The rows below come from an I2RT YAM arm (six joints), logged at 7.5 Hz.
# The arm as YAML. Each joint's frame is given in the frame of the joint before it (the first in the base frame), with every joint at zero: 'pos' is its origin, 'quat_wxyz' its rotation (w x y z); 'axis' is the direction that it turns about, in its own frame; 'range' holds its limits. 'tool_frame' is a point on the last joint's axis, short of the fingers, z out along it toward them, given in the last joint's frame.
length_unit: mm
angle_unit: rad
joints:
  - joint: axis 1
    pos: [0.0, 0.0, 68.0]
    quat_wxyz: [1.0, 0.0, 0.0, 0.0]
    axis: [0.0, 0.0, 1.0]
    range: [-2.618, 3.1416]
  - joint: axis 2
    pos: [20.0, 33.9, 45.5]
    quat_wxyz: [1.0, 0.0, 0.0, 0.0]
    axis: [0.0, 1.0, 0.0]
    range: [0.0, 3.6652]
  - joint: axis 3
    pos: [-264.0, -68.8, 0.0]
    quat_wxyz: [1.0, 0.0, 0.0, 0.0]
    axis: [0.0, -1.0, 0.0]
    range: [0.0, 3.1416]
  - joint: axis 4
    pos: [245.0, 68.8, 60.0]
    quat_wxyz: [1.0, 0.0, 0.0, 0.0]
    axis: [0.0, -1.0, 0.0]
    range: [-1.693, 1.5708]
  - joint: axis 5
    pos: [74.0, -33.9, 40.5]
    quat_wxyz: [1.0, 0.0, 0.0, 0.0]
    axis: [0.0, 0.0, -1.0]
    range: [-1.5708, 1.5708]
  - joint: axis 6
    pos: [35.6, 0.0, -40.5]
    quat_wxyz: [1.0, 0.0, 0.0, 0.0]
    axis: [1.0, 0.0, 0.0]
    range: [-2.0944, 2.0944]
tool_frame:
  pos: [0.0, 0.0, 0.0]
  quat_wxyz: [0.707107, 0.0, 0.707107, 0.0]
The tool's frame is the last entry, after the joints.
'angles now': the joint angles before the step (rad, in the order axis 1, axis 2, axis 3, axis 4, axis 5, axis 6). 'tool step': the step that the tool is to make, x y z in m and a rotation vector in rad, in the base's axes. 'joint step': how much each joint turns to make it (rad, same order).
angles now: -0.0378 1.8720 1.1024 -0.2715 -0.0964 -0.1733
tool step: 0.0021 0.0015 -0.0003 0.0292 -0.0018 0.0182
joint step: 0.0010 0.0078 0.0085 0.0000 -0.0339 0.0000
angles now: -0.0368 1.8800 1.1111 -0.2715 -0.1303 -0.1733
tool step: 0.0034 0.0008 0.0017 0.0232 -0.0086 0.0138
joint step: -0.0001 0.0069 0.0147 -0.0001 -0.0273 0.0000
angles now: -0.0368 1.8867 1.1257 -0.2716 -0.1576 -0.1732
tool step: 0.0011 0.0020 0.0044 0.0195 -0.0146 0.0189
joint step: 0.0030 -0.0071 0.0063 0.0000 -0.0253 -0.0032
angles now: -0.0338 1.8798 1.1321 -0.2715 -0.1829 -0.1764
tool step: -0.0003 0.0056 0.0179 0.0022 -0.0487 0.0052
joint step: 0.0150 -0.0437 0.0084 -0.0016 0.0024 0.0103
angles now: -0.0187 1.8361 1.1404 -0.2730 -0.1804 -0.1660
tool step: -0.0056 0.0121 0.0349 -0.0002 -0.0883 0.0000
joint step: 0.0342 -0.0919 0.0099 -0.0088 0.0207 0.0276
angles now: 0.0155 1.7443 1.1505 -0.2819 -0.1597 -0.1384
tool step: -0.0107 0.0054 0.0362 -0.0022 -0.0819 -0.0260
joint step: 0.0186 -0.0984 0.0127 -0.0249 0.0331 0.0305
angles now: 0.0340 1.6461 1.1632 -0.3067 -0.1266 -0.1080
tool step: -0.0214 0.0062 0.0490 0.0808 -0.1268 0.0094
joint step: 0.0157 -0.1410 0.0089 -0.0106 -0.0450 0.0615
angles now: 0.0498 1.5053 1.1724 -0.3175 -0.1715 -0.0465
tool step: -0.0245 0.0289 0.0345 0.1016 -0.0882 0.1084
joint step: 0.0867 -0.1087 0.0011 0.0011 -0.0702 0.0661
